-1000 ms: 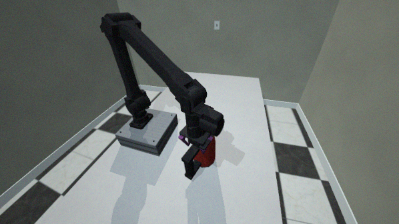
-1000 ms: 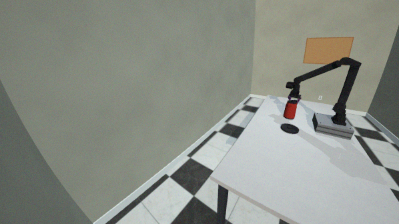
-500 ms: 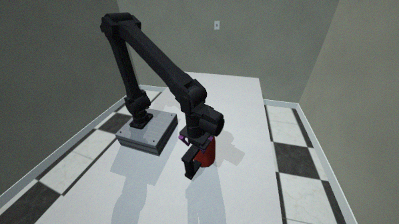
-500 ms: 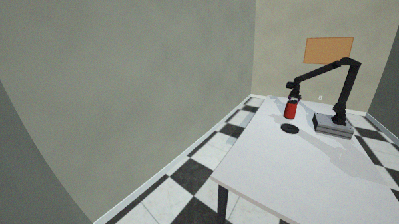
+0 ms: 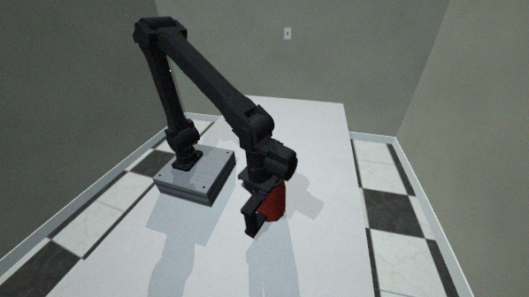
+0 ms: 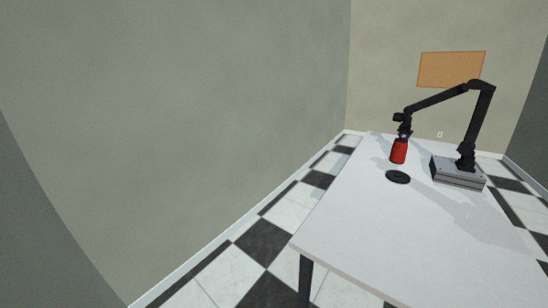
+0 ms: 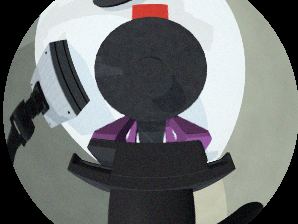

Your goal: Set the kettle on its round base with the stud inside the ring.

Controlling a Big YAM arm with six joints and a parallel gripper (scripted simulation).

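The red kettle is 50 mm below my hand, 30 mm to the left of it and 10 mm ahead of it. Also, from my hand: round black base: 320 mm to the left, 140 mm below.
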